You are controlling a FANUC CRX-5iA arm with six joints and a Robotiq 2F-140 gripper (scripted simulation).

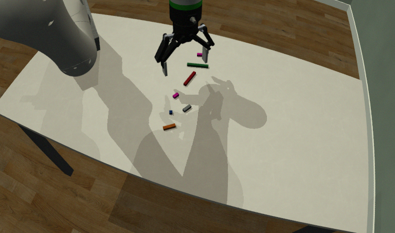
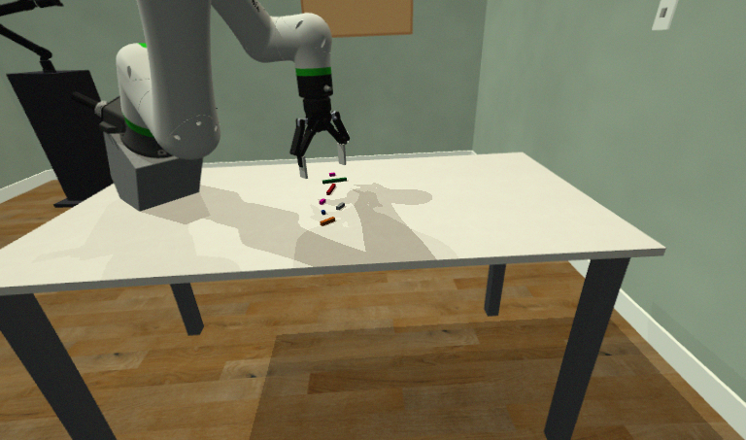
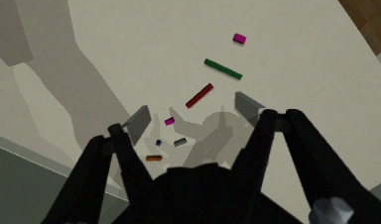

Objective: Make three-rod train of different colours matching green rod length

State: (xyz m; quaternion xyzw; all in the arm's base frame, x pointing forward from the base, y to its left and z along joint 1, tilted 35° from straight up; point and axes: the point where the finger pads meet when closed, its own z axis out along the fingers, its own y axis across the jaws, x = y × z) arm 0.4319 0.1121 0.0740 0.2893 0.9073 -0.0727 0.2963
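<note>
Now: the small blue rod 15 cm to the right of my hand, 7 cm below it and 2 cm ahead of it. Also, from my hand: grey rod: 11 cm to the right, 7 cm below, 6 cm ahead; green rod: 8 cm to the left, 7 cm below, 1 cm ahead; red rod: 7 cm below, 1 cm to the left, 1 cm ahead.
</note>
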